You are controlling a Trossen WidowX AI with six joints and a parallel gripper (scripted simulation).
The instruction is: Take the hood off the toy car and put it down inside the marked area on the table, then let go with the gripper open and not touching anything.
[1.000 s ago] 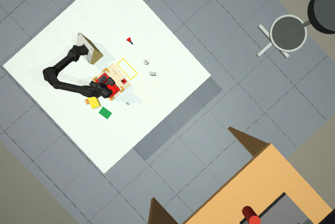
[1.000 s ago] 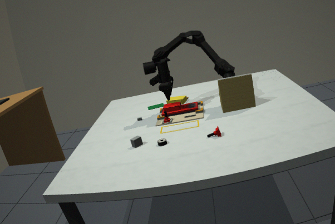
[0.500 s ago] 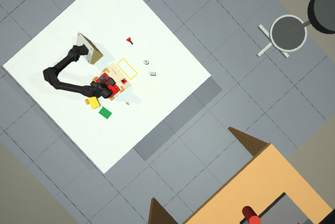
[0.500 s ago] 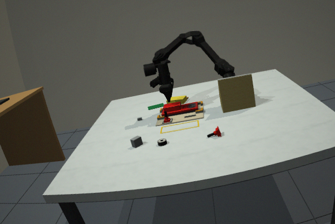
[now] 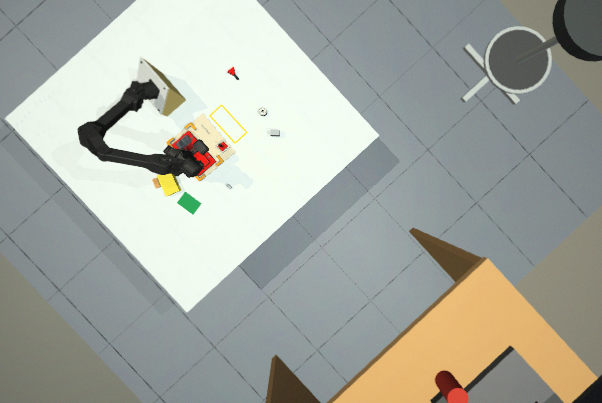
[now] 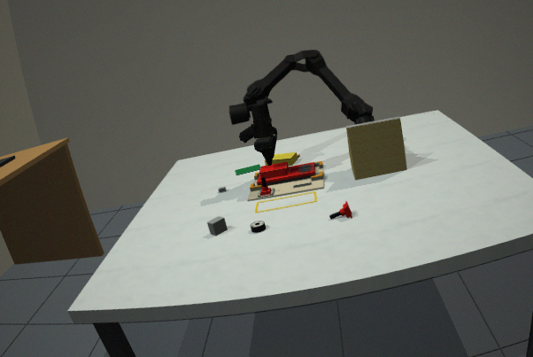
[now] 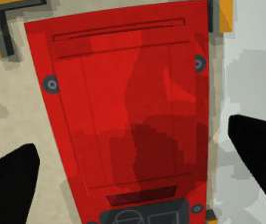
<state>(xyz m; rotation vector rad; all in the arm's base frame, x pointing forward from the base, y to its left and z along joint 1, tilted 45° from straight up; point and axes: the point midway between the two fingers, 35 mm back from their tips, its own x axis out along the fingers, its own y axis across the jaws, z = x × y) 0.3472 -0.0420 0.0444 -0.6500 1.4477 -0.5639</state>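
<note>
Right now the red hood is 3 cm below my gripper tip. Round my gripper tip: beige base plate 6 cm below, 4 cm behind, 3 cm to the left; green flat piece 18 cm to the right, 13 cm ahead, 7 cm below; yellow block 19 cm to the right, 6 cm below.
</note>
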